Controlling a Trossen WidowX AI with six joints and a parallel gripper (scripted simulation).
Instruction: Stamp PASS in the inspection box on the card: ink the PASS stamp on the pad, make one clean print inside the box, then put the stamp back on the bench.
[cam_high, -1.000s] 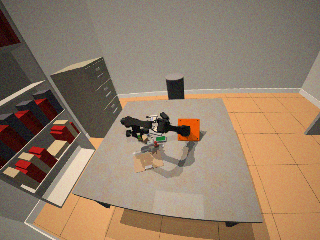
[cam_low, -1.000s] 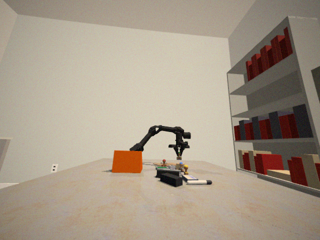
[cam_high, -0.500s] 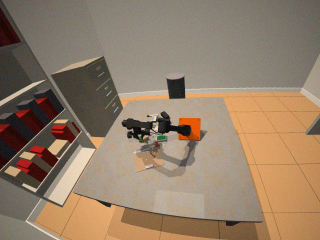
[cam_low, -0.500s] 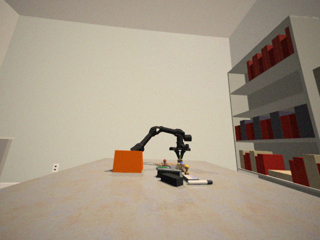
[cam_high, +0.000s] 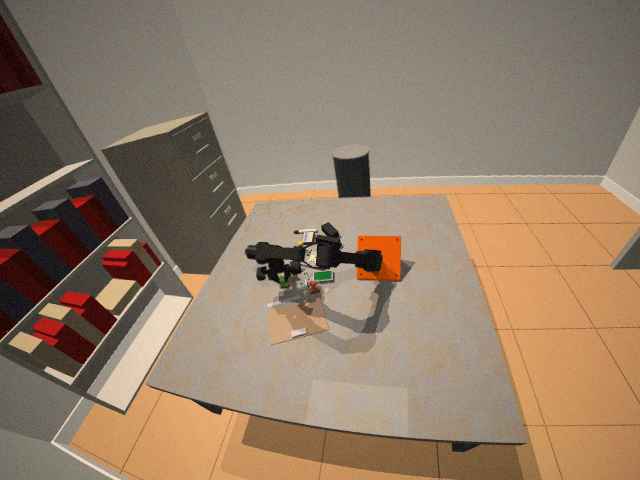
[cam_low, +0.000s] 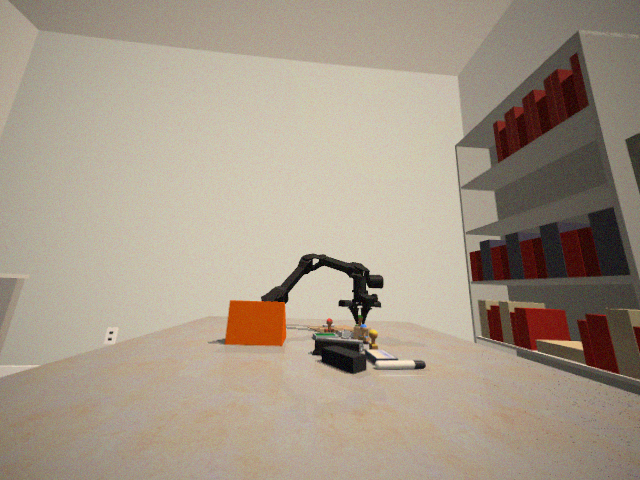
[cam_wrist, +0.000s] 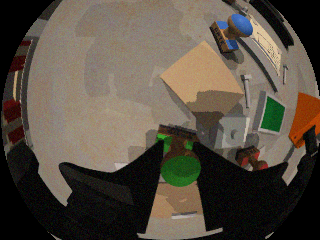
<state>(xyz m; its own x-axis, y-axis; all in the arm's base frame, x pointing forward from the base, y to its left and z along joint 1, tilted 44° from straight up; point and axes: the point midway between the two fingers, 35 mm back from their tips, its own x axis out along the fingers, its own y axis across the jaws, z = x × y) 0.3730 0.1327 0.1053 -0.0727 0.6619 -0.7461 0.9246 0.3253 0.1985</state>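
Now: the green-knobbed stamp 1 cm below my gripper tip. Also, from my gripper tip: red-knobbed stamp: 13 cm behind, 3 cm below, 1 cm to the right; brown box: 6 cm to the right, 2 cm below; blue-knob stamp: 13 cm to the right, 3 cm below.
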